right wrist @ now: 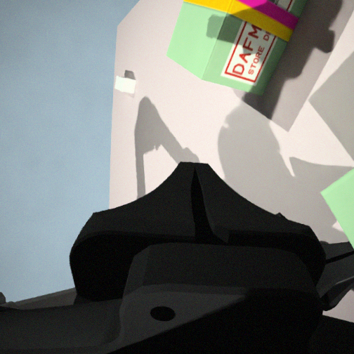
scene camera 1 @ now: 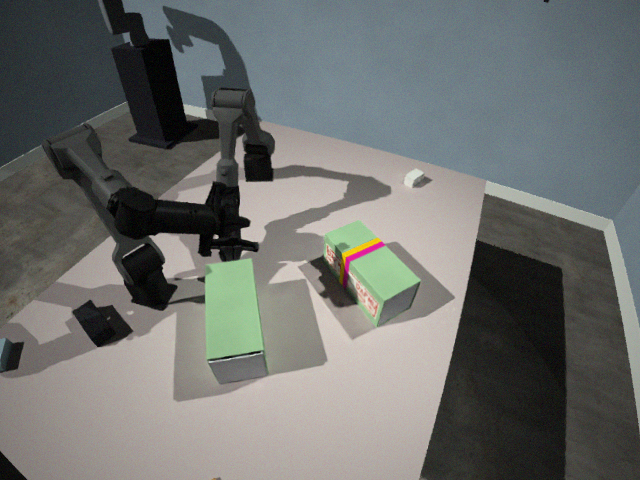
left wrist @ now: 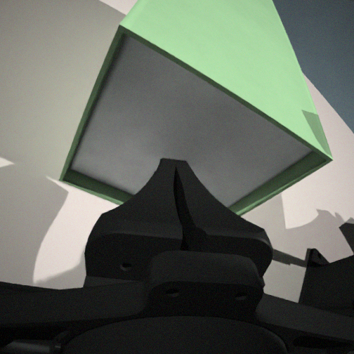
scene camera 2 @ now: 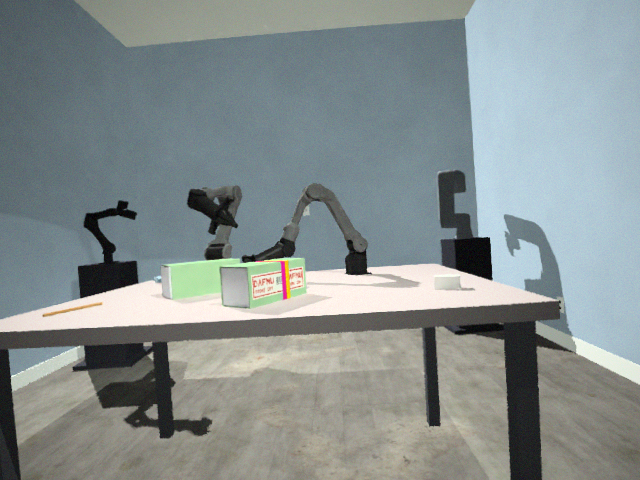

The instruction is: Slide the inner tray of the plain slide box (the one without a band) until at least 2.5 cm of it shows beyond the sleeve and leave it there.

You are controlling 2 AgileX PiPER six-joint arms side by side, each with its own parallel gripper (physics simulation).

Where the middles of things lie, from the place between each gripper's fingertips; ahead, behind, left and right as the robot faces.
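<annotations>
There's a black block point(scene camera 1: 95, 325) here, and my right gripper is 31 cm past the block, 26 cm to the left of it and 21 cm above it. Counted from my left hand, the black block is 24 cm to the right of that hand, 26 cm behind it and 3 cm below it.
</annotations>
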